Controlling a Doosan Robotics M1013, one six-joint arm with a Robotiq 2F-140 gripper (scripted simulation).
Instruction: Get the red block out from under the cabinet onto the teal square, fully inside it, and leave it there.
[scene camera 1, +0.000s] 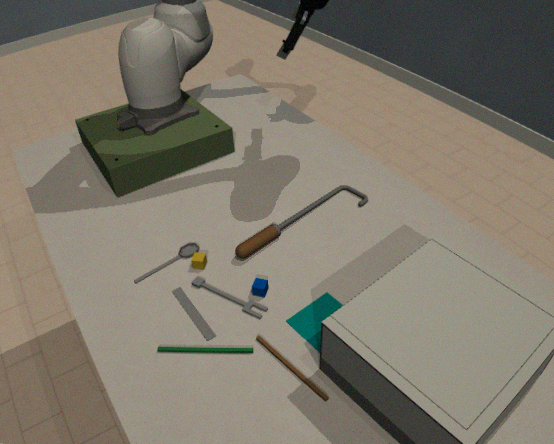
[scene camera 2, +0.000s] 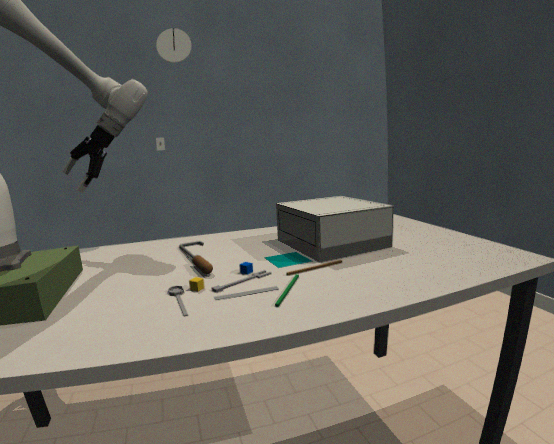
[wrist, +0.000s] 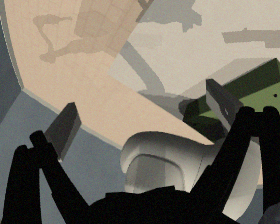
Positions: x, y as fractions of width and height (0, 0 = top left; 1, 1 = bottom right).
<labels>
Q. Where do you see a teal square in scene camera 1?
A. At 0.56, 0.73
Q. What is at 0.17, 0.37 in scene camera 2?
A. My gripper.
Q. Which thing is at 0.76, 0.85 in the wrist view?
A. My gripper.
</labels>
